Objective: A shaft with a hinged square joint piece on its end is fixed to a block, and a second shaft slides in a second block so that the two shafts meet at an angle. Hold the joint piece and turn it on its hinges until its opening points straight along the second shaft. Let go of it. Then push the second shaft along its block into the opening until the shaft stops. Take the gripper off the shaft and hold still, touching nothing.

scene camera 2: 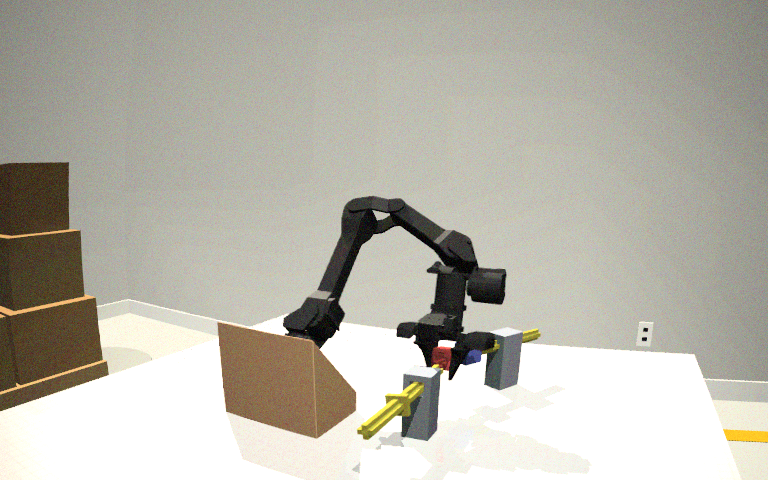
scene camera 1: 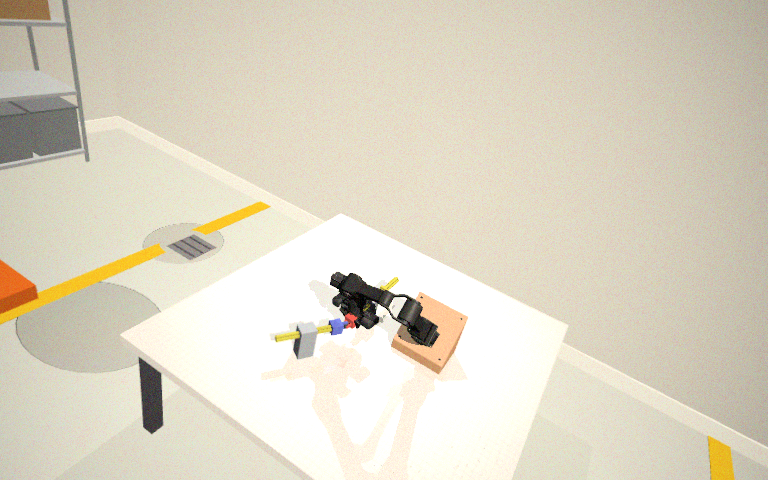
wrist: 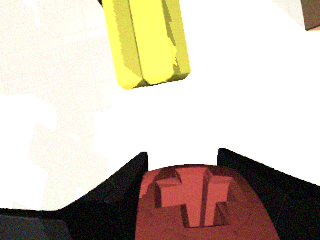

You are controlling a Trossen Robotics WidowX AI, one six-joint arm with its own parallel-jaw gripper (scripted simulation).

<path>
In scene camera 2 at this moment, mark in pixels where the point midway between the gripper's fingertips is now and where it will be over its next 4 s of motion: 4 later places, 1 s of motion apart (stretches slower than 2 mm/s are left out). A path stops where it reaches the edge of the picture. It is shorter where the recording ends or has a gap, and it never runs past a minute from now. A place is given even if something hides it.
My gripper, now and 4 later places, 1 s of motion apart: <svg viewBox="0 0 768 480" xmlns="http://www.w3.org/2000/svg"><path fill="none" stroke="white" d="M440 378L443 377L450 332L448 308L432 342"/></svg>
</path>
